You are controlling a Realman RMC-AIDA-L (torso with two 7-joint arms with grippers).
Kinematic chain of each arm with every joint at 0, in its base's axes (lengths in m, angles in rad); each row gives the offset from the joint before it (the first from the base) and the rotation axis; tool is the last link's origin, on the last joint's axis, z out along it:
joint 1: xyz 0 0 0.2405 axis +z
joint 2: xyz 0 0 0 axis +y
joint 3: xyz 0 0 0.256 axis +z
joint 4: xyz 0 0 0 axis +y
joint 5: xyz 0 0 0.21 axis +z
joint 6: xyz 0 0 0 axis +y
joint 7: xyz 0 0 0.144 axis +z
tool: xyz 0 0 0
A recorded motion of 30 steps. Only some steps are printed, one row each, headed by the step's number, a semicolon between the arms.
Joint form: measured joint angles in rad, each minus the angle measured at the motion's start. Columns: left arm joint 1, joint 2, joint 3, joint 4, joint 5, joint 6, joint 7; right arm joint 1, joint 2, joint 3, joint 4, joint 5, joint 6, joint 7.
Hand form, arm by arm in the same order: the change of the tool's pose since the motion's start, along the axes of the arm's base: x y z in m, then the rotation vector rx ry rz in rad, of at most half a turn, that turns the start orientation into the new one. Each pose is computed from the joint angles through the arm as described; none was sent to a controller.
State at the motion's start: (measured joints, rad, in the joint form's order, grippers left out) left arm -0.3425 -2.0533 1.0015 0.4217 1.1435 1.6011 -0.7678; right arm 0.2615 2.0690 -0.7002 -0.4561 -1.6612 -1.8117 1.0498
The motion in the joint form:
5: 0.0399 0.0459 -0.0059 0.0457 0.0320 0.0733 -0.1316; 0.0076 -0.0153 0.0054 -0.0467 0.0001 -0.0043 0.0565
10: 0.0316 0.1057 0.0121 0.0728 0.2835 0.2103 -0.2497; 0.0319 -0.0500 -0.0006 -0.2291 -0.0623 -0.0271 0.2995
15: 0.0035 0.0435 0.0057 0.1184 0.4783 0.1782 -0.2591; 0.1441 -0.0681 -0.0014 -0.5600 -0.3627 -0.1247 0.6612
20: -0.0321 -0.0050 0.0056 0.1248 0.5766 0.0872 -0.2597; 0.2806 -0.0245 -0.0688 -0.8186 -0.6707 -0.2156 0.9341
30: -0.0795 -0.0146 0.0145 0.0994 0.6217 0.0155 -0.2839; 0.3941 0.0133 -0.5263 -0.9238 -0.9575 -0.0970 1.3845
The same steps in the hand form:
5: -0.0090 -0.0123 0.0218 -0.0828 -0.0301 -0.0062; 0.0000 0.0077 0.0129 -0.0066 -0.0156 0.0012
10: -0.0128 -0.0374 0.0189 -0.3836 0.0859 -0.1089; -0.0069 0.0258 0.0443 -0.1250 -0.0922 -0.0084
15: -0.0039 -0.0414 -0.0158 -0.5108 0.1960 -0.1467; -0.0362 0.0519 0.0735 -0.3842 -0.3945 -0.0293
20: 0.0021 -0.0339 -0.0431 -0.5479 0.2768 -0.1305; -0.0754 0.0716 0.0747 -0.5461 -0.7162 -0.1248
30: 0.0053 -0.0228 -0.0565 -0.5800 0.3297 -0.1022; -0.1204 0.0947 0.0225 -0.6036 -1.1640 -0.3585

